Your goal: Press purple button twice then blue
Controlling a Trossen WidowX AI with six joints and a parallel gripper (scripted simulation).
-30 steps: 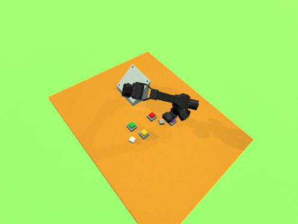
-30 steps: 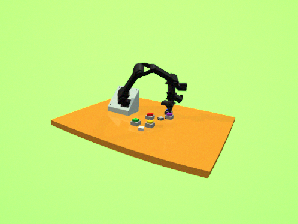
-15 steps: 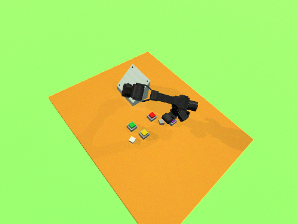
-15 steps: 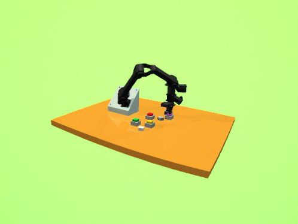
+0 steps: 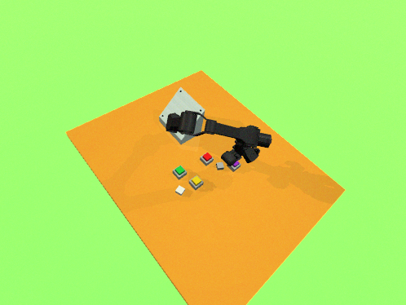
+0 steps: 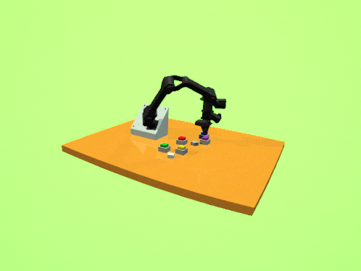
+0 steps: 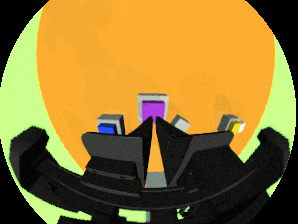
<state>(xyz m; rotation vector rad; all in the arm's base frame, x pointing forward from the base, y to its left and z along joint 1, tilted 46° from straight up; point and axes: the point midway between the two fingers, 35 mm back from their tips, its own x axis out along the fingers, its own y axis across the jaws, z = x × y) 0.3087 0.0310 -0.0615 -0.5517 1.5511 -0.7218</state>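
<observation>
Right now the purple button is 20 mm below my gripper tip. The rest, counted from my gripper tip: small grey block: 40 mm behind, 60 mm to the right, 40 mm below; blue button: 30 mm behind, 80 mm to the left, 20 mm below; red button: 110 mm behind, 80 mm to the right, 20 mm below.
</observation>
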